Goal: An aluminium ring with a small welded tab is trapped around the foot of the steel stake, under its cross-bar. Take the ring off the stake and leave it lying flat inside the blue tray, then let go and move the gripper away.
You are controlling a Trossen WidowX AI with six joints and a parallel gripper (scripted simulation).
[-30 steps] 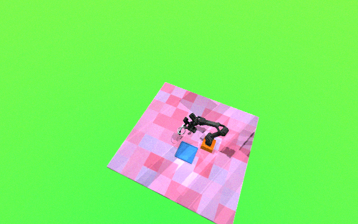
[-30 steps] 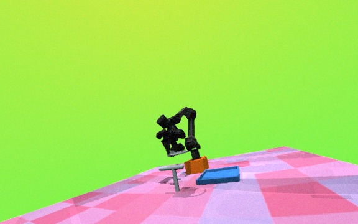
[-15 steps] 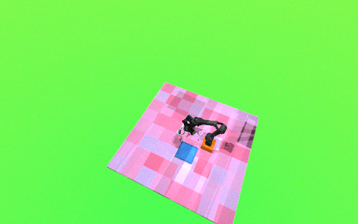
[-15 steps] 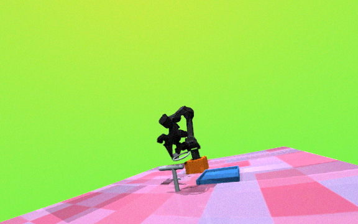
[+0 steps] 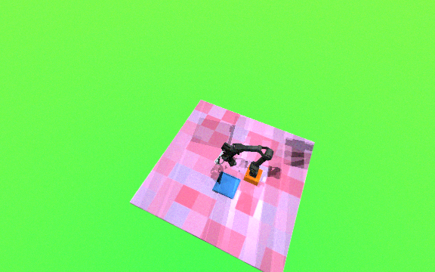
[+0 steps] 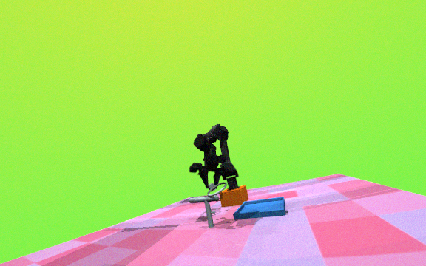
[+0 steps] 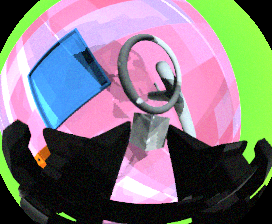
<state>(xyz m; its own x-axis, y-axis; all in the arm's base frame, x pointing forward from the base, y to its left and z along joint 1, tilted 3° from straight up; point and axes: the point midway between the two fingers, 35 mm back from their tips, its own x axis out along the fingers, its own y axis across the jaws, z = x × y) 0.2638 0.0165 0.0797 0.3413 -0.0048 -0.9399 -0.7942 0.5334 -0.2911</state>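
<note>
My gripper tip is now 4 cm to the right of the aluminium ring and 3 cm short of it. Also, from my gripper tip: blue tray 16 cm to the left, 12 cm below, 11 cm behind.
</note>
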